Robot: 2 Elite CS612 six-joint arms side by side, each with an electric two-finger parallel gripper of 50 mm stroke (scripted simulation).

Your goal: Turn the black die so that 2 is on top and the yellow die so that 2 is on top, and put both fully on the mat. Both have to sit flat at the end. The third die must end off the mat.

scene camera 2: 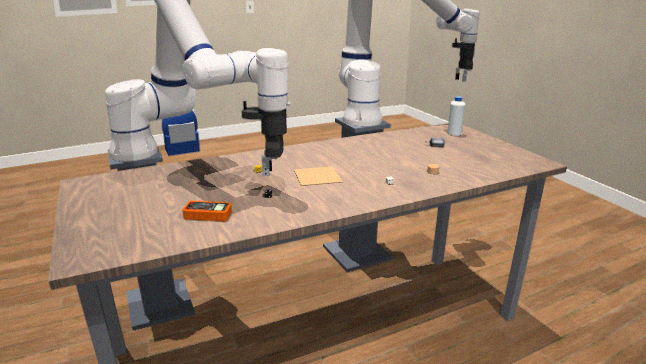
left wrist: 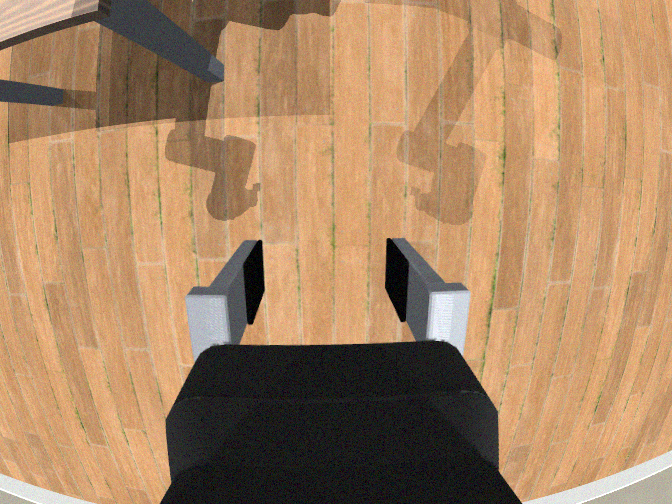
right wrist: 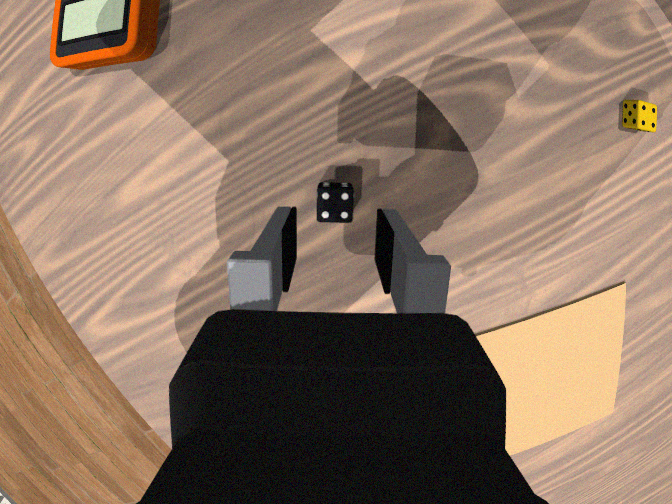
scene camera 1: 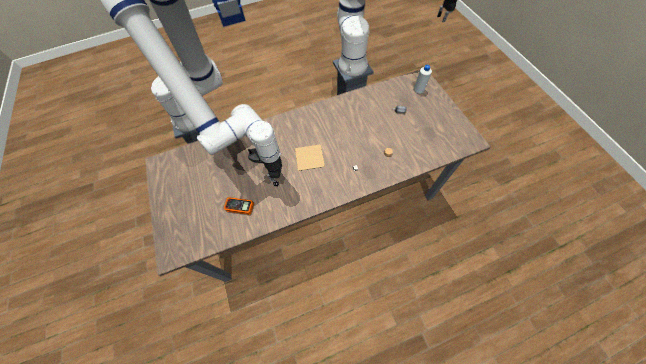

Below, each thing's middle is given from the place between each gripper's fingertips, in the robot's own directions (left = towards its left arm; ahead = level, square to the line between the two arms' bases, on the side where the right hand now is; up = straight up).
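Right hand [scene camera 2: 267,173]: the black die [right wrist: 334,200] is 9 cm below it, and the tan mat [right wrist: 561,366] is 8 cm behind it, 21 cm to the left of it and 9 cm below it.
Left gripper: it stands 1110 mm to the left of the tan mat, 530 mm short of it and 170 mm above it. Counted from my left hand, the black die is 1320 mm to the right, 620 mm ahead and 170 mm below.
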